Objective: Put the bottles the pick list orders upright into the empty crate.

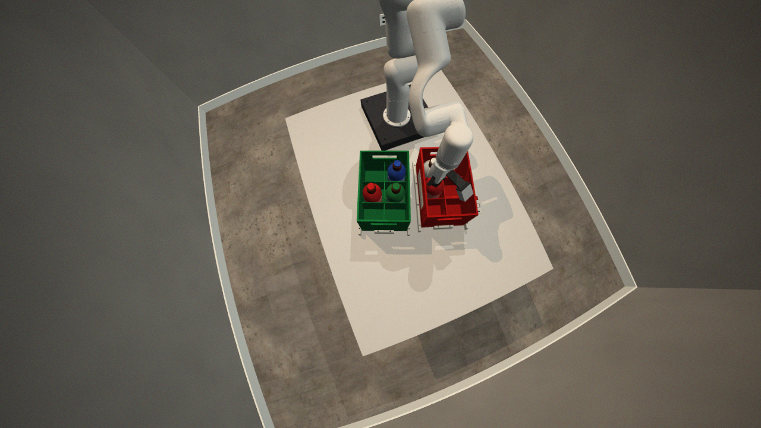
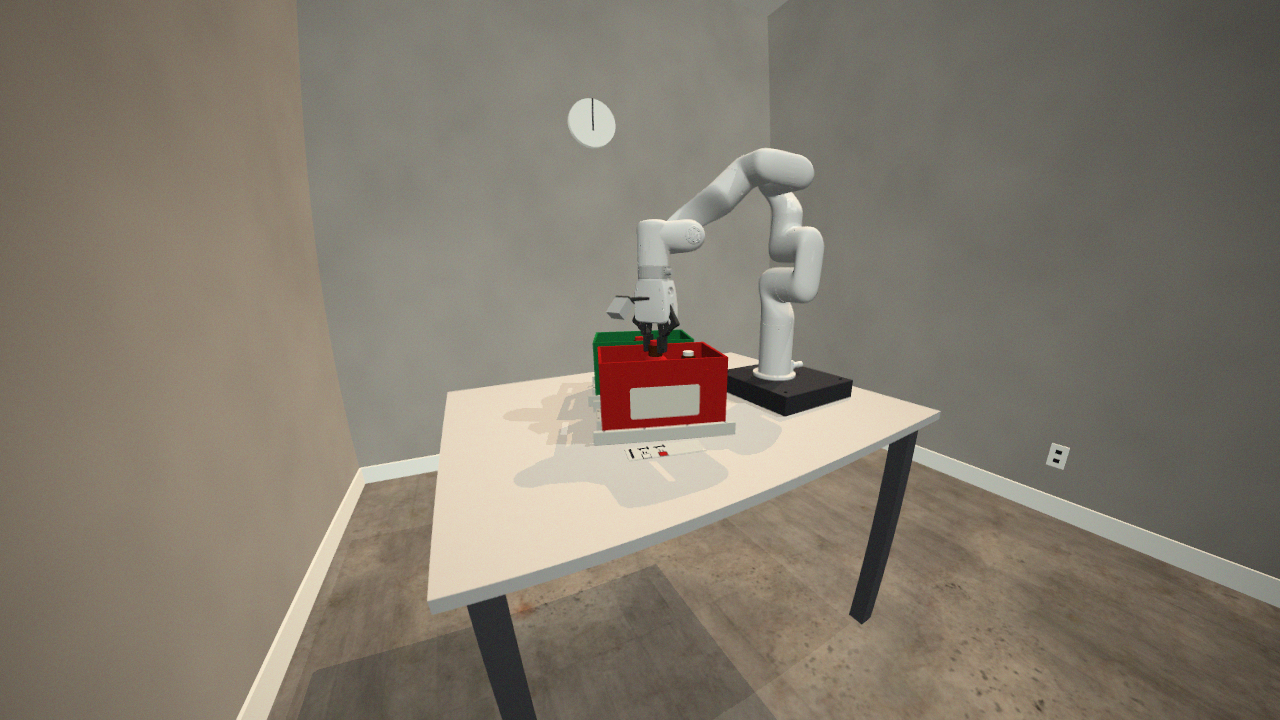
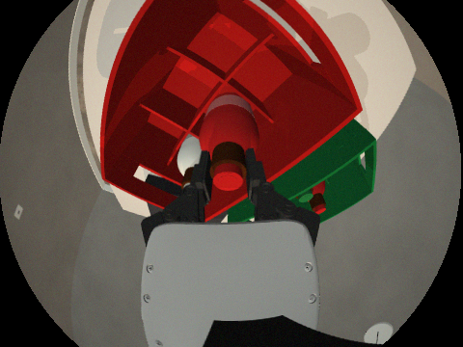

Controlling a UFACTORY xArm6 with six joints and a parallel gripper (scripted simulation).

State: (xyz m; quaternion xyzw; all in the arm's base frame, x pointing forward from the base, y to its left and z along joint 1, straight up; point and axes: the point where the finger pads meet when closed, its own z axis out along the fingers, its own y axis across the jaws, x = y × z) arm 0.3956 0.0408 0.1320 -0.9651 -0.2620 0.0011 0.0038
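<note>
Now: hand 100 mm above the red crate, 40 mm to the right of it and 10 mm short of it. Also, from my hand: green bottle 150 mm to the right, 100 mm below, 20 mm behind; then white bottle 100 mm below, 80 mm behind, 20 mm to the left; then blue bottle 120 mm to the right, 100 mm below, 100 mm behind.
</note>
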